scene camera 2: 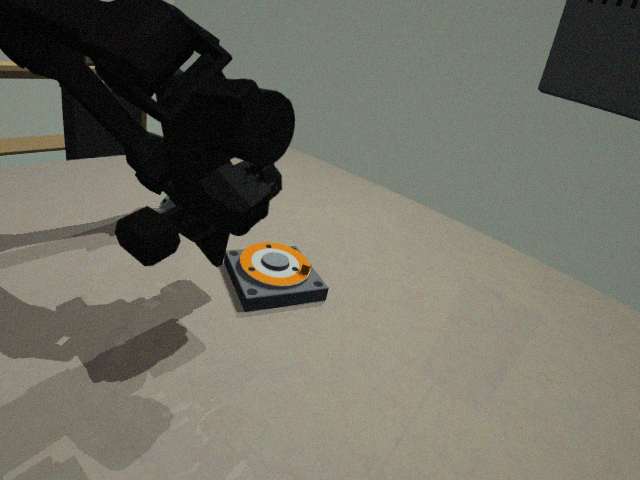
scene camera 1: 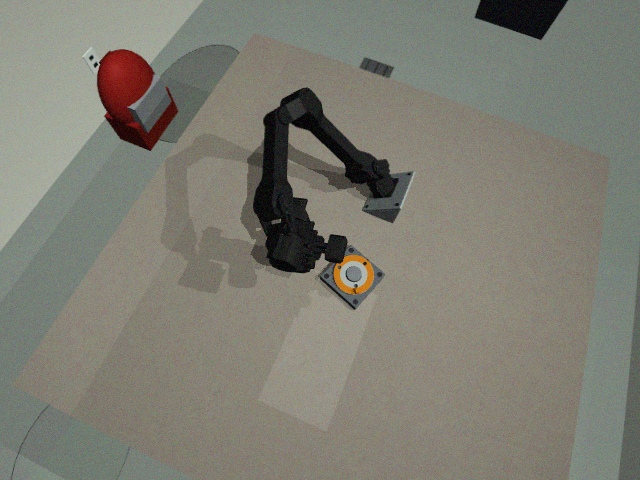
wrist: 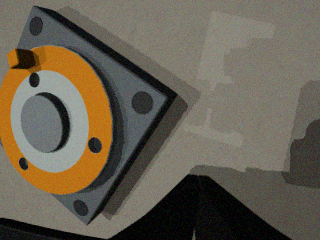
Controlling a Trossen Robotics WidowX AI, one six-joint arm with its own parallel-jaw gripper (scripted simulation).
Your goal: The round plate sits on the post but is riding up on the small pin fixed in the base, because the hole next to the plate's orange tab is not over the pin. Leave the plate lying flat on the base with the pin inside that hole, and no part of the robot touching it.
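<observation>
Square grey base present. Gripper shut, holding nothing, visible in scene camera 1 and in the wrist view.
</observation>
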